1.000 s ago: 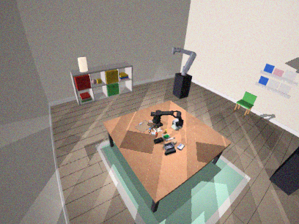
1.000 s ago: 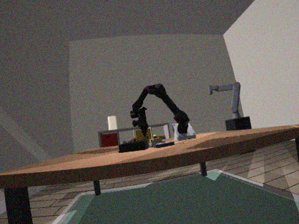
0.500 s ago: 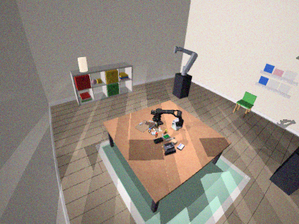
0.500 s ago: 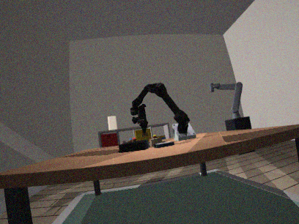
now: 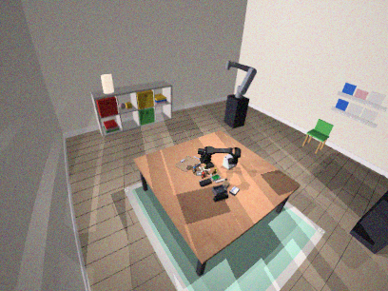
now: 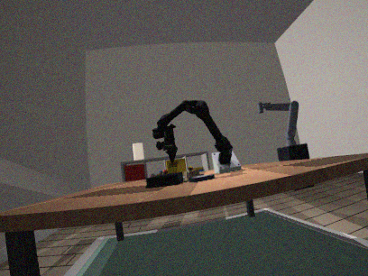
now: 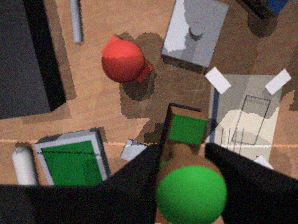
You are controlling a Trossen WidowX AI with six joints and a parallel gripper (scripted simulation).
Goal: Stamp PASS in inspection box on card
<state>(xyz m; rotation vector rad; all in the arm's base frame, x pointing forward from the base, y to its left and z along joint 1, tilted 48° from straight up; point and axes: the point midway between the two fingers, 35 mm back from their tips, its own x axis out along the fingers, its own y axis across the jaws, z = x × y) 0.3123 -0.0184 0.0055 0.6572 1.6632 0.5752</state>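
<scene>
My gripper tip is now 20 mm short of the grey tray, 260 mm to the right of it and 90 mm above it. Round my gripper tip: grey block (60 mm ahead, 30 mm to the right, 80 mm below); PASS stamp (right at my gripper tip); grey washer (40 mm behind, 40 mm to the left, 100 mm below).
</scene>
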